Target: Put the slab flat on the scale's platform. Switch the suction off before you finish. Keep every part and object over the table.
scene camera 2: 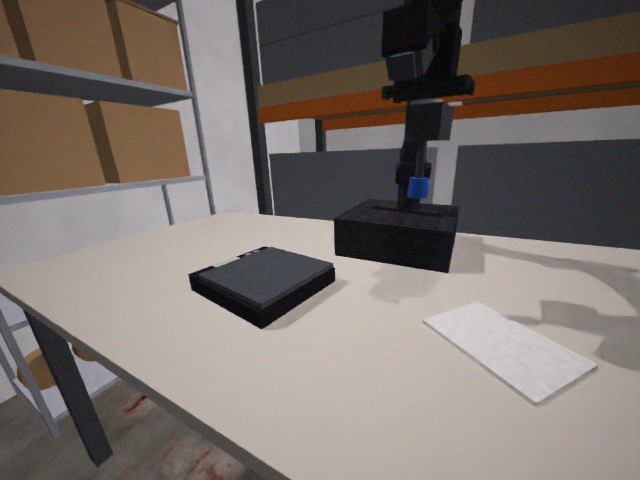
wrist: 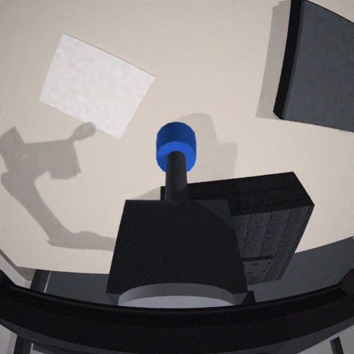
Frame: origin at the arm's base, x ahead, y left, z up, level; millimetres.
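Seen in the pictures: hand, its tool point: (scene camera 2: 417,196); arm's base, origin of its link: (scene camera 2: 407,210).
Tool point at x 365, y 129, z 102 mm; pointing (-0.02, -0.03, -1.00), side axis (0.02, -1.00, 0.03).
Note:
Pixels of each thing's top centre, then the offset from my tool point to it. Level surfaces: height alone.
- slab, centre of its top: (scene camera 2: 499,339) dx -6, dy +131, dz -200 mm
- scale, centre of its top: (scene camera 2: 262,266) dx +54, dy -300, dz -162 mm
- table, height of its surface: dz -207 mm
The slab (scene camera 2: 509,348) (wrist: 97,85), a thin white rectangle, lies flat on the table, at the right in the scene view and at the upper left in the wrist view. The scale (scene camera 2: 266,276) (wrist: 320,70) is black with a dark grey platform. It stands left of the slab in the scene view and at the upper right in the wrist view. The platform carries no object. My suction cup (scene camera 2: 417,188) (wrist: 176,145), blue, hangs in the air above the table, apart from both slab and scale. It is open, with nothing on it.
The black base block (scene camera 2: 395,235) (wrist: 272,225) of the arm stands at the back of the table (scene camera 2: 330,392). A grey shelf rack (scene camera 2: 199,129) with cardboard boxes is at the left behind the table. The table's edge runs along the lower left of the scene view.

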